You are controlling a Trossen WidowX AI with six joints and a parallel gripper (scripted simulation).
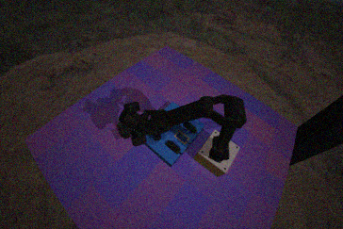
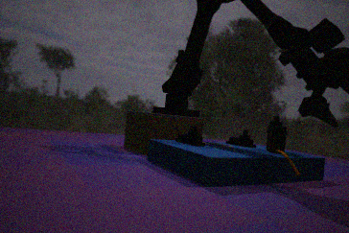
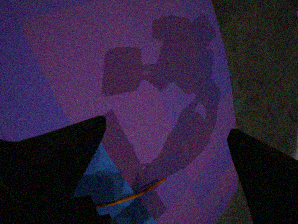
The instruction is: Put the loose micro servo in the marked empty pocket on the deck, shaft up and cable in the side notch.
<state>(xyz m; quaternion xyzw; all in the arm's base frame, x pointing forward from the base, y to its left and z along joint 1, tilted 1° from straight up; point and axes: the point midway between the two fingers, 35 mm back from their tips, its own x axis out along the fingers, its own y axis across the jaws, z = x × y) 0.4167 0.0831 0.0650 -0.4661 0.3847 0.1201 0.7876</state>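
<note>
Right now my gripper tip is 140 mm past the blue deck, 130 mm to the left of it and 120 mm above it.
</note>
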